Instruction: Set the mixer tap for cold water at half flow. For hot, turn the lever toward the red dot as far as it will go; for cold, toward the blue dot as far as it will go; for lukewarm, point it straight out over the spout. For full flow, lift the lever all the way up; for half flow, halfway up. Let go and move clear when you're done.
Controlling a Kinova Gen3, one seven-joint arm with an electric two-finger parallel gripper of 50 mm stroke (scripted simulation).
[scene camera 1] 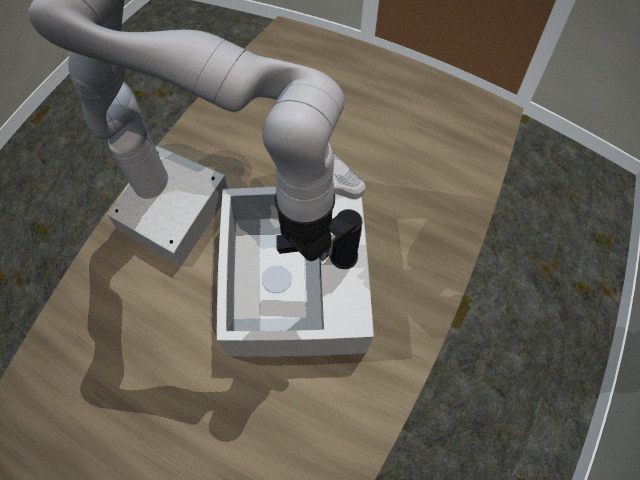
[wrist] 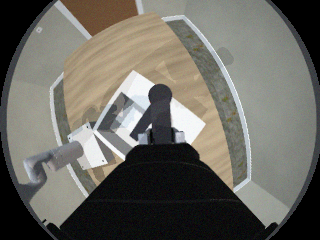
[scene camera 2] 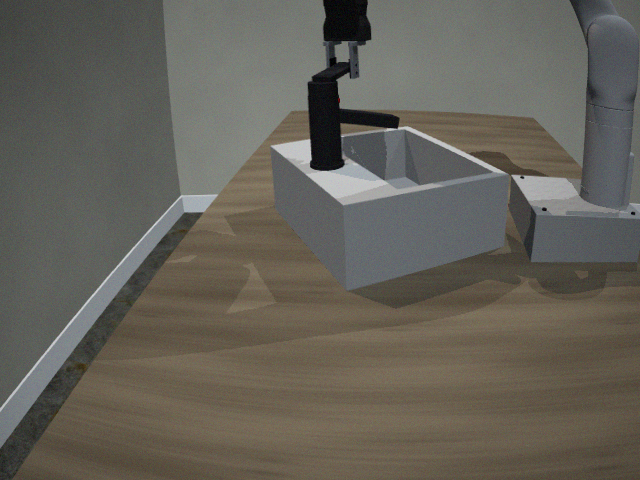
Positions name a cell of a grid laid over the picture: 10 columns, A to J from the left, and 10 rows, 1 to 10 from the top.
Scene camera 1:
my gripper: E6
black mixer tap: F6
white sink: F7
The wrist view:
my gripper: F6
black mixer tap: E6
white sink: D5
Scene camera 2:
my gripper: F2
black mixer tap: F3
white sink: F5
